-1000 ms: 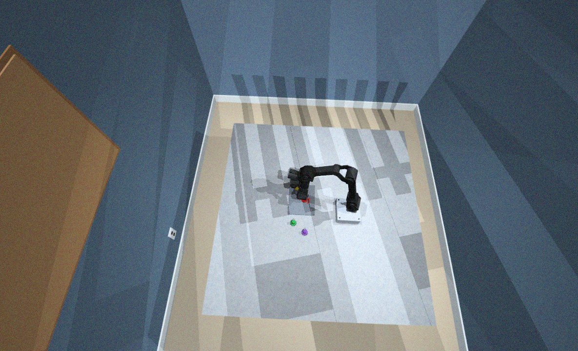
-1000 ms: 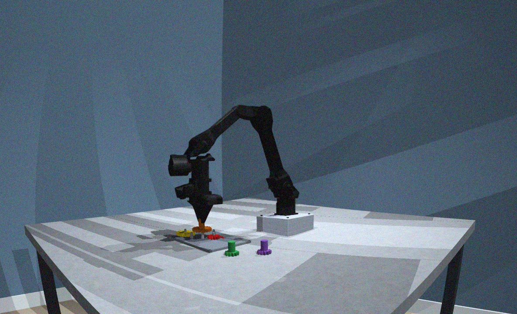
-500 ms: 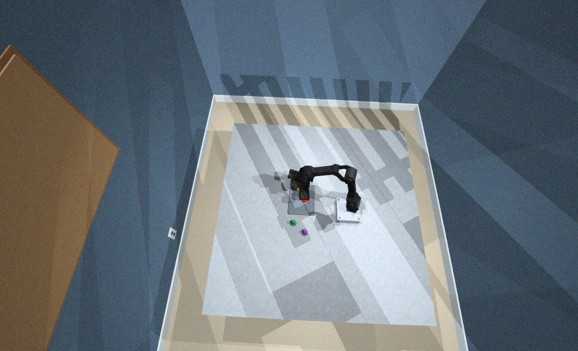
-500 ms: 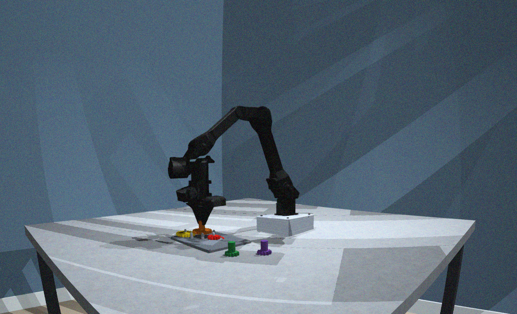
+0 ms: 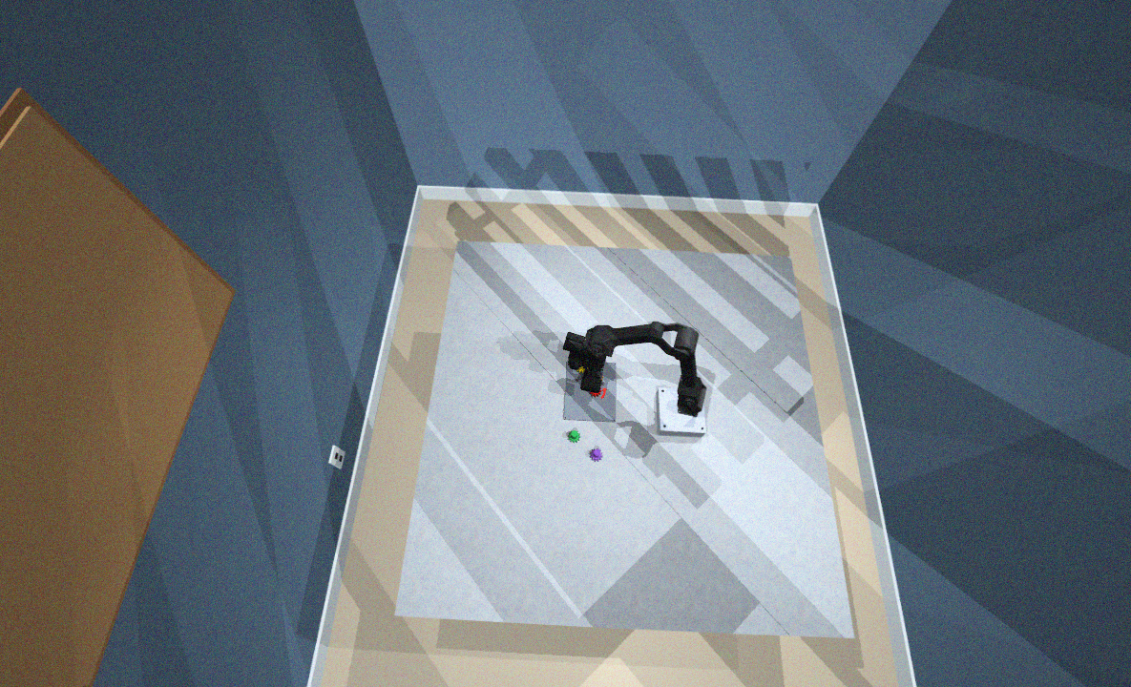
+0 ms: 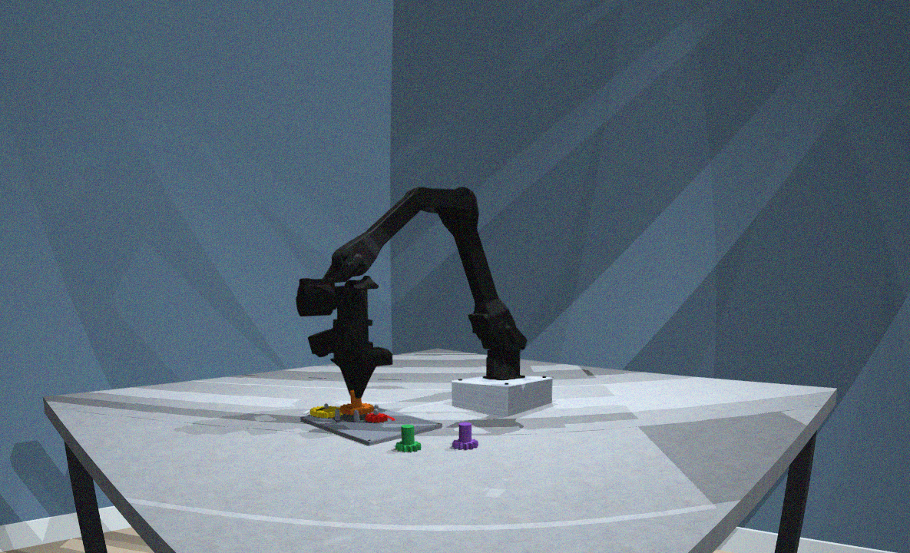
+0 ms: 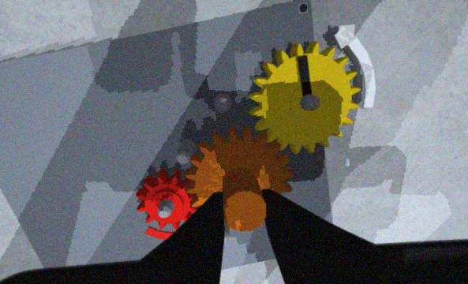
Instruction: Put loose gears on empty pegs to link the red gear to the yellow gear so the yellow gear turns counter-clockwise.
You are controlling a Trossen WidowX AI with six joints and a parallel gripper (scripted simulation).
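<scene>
The orange gear lies 10 mm below my gripper tip. Round my gripper tip: red gear (50 mm to the left, 30 mm below, 20 mm behind); then yellow gear (40 mm to the right, 40 mm ahead, 30 mm below); then grey board (50 mm to the left, 40 mm below).
</scene>
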